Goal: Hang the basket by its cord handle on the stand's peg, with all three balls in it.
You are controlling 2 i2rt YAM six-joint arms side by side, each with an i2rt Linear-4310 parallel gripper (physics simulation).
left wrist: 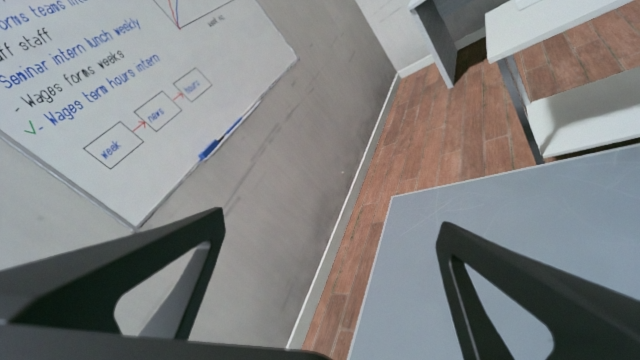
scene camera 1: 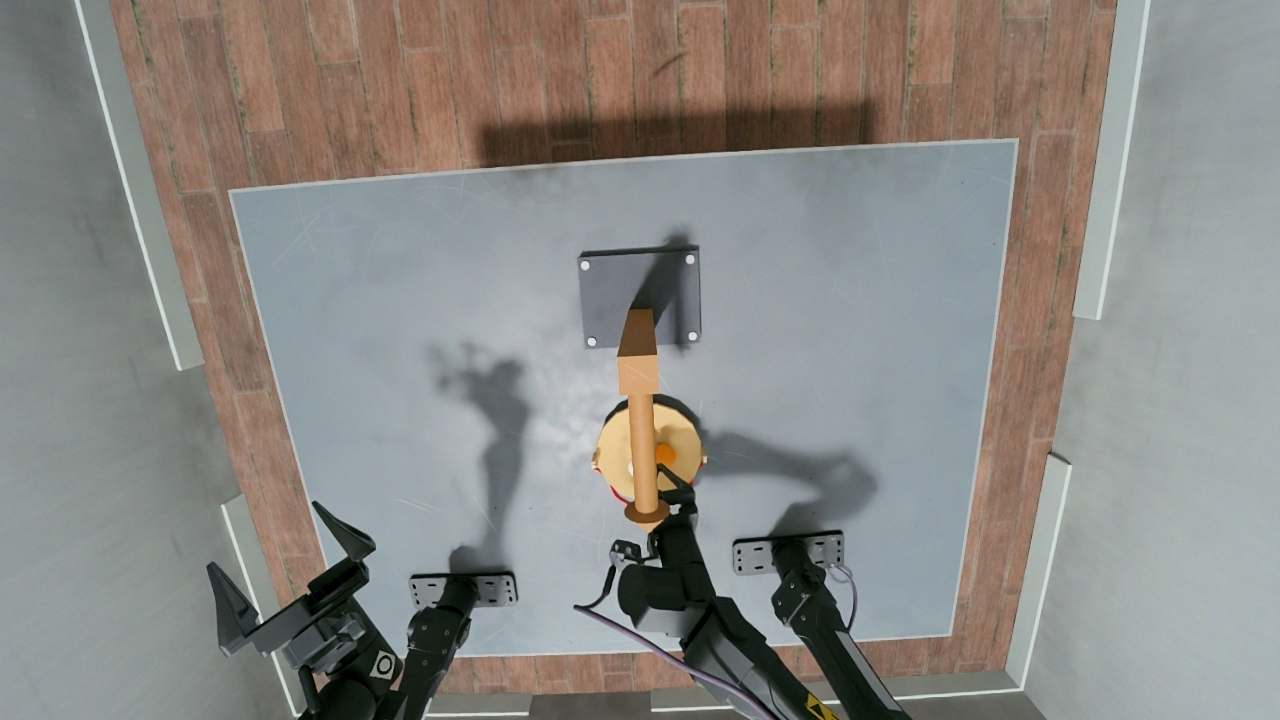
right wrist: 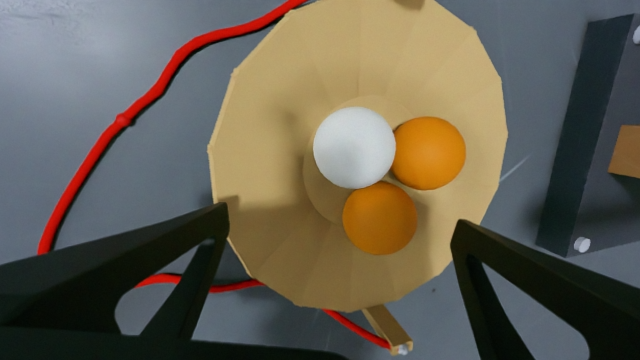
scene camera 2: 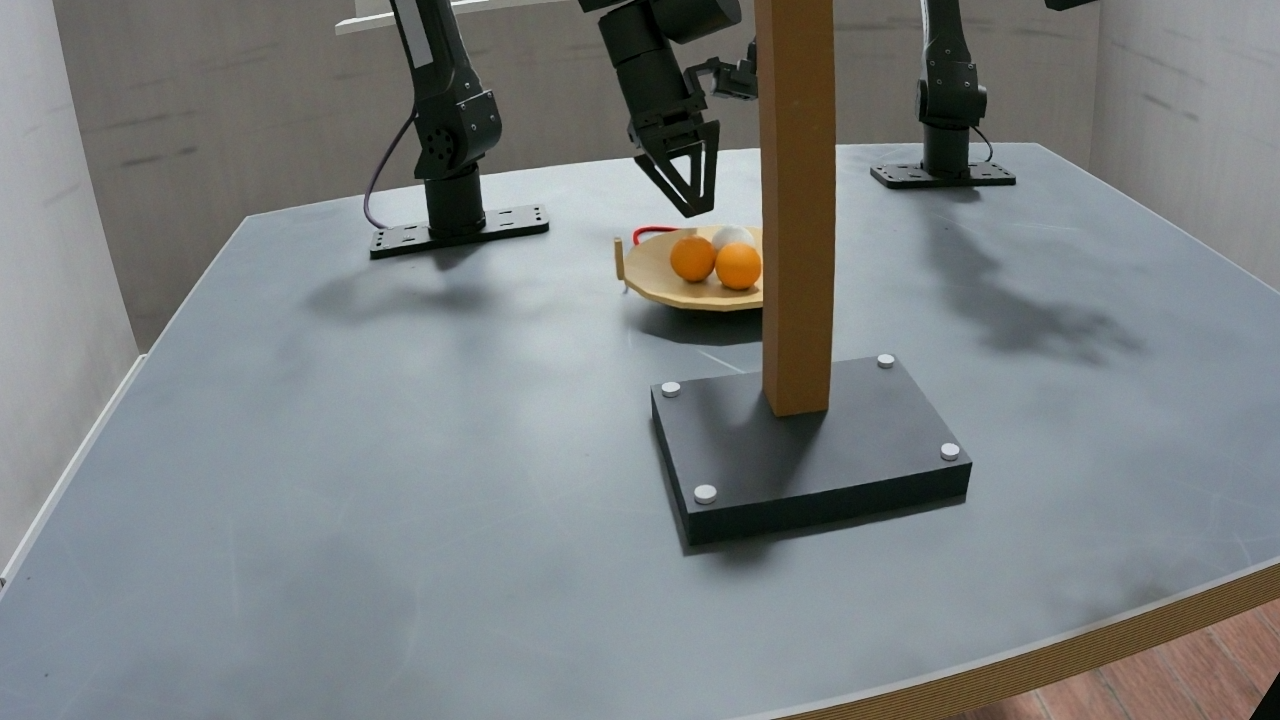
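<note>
The tan basket rests upright on the table below the stand's peg. It holds a white ball and two orange balls, one beside the other. Its red cord handle lies slack on the table along one side. My right gripper is open and empty, pointing down above the basket. My left gripper is open and empty, beyond the table's left edge in scene camera 1.
The stand's dark base sits behind the basket in scene camera 1. Its wooden post hides part of the basket in scene camera 2. The peg reaches out over the basket, close to the right gripper. A whiteboard hangs on the wall.
</note>
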